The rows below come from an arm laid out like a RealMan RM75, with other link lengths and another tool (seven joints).
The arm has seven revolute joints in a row. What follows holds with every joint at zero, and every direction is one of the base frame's.
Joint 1 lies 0.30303 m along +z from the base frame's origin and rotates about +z.
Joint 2 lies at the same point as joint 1 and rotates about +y.
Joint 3 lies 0.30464 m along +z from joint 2 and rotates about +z.
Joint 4 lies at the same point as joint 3 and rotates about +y.
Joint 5 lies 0.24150 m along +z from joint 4 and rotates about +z.
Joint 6 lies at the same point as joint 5 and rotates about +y.
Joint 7 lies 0.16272 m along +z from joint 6 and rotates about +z.
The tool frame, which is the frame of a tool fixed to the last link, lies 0.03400 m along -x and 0.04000 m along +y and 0.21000 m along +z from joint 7; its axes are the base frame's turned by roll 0.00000, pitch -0.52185 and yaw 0.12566 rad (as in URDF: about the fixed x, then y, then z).
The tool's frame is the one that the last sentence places.
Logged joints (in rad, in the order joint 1, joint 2, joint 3, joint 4, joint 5, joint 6, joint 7), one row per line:
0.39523 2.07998 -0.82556 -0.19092 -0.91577 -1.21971 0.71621
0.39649 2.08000 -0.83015 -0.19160 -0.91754 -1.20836 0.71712
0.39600 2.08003 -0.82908 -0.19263 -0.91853 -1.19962 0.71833
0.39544 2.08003 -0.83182 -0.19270 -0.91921 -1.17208 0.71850
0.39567 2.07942 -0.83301 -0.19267 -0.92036 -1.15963 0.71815
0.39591 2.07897 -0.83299 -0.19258 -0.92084 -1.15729 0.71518
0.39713 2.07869 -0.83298 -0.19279 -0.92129 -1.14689 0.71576
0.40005 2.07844 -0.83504 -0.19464 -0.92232 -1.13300 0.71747
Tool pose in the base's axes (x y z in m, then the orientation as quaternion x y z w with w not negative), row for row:
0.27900 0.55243 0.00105 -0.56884 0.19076 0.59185 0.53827
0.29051 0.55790 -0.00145 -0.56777 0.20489 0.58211 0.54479
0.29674 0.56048 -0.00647 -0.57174 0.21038 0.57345 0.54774
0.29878 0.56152 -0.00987 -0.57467 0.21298 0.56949 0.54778
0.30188 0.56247 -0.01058 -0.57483 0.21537 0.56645 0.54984
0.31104 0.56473 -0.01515 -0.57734 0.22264 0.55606 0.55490
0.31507 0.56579 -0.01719 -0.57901 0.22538 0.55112 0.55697
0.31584 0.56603 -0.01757 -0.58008 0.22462 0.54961 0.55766
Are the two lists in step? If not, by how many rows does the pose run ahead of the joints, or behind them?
The pose runs 2 rows behind the joints: the pose in row i belongs to the joints in row i - 2.
